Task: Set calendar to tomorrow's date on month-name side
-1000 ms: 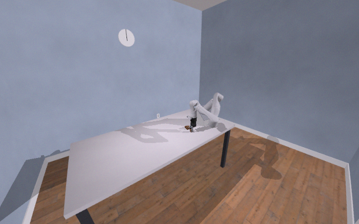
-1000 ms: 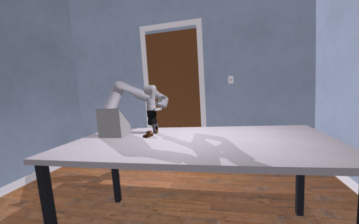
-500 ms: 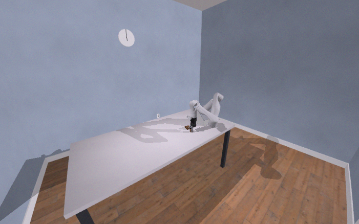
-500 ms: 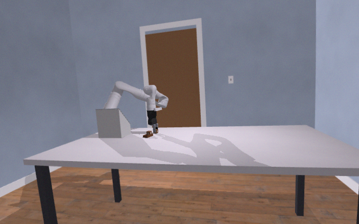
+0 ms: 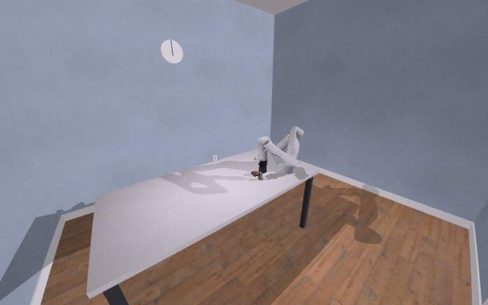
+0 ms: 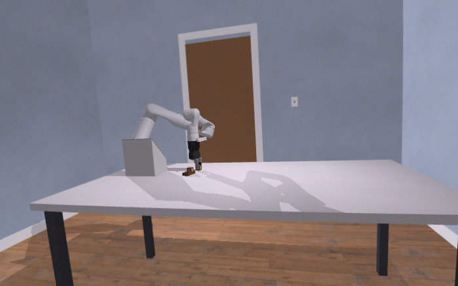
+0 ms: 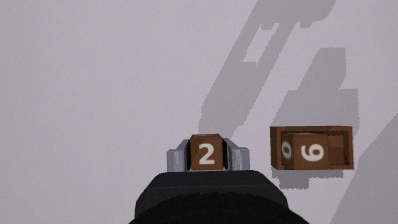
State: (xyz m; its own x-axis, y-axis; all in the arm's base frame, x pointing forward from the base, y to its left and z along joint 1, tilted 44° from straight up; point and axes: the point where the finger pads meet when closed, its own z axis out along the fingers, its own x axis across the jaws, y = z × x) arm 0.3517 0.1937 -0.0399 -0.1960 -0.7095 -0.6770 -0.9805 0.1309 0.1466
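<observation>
My hand is 10 mm above the brown cube.
</observation>
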